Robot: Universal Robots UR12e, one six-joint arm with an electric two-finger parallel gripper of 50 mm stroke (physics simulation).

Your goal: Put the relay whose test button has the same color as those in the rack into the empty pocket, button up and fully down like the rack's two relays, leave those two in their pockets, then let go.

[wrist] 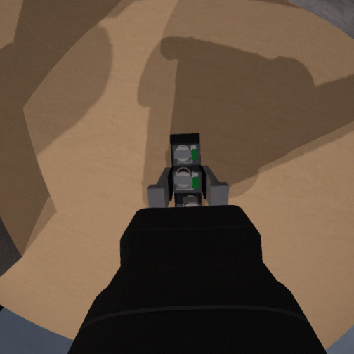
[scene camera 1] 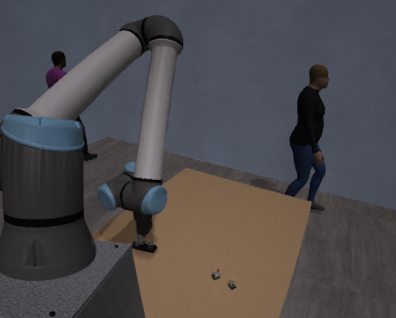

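Where they show: gripper, between the fingertips: point(scene camera 1: 141, 239); arm's base, origin of its link: point(scene camera 1: 48, 256).
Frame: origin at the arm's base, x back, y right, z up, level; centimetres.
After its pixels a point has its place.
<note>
The black rack point(scene camera 1: 145, 247) @[y -12.1, x -46.8, z -42.4 cm] point(wrist: 185, 139) lies under my gripper point(scene camera 1: 142, 237) @[y -15.7, x -47.6, z -40.0 cm] point(wrist: 186, 176). In the wrist view, a grey relay with a green button point(wrist: 184, 154) sits in the rack's far pocket, button up. My gripper is shut on a second green-button relay point(wrist: 187, 179), upright at the middle pocket, in line with the far one. Whether it is fully down is hard to tell. A third relay point(wrist: 191, 202) at the near end is partly hidden by the gripper body; its button does not show.
A relay with a red button point(scene camera 1: 216, 274) @[y 20.6, x -45.2, z -41.3 cm] and a relay with an orange button point(scene camera 1: 232, 284) @[y 27.8, x -43.3, z -41.5 cm] lie apart from the rack on the tan table top point(scene camera 1: 240, 220) @[y 18.3, x -86.9, z -44.9 cm]. Two people point(scene camera 1: 310, 120) point(scene camera 1: 56, 74) stand beyond the table.
</note>
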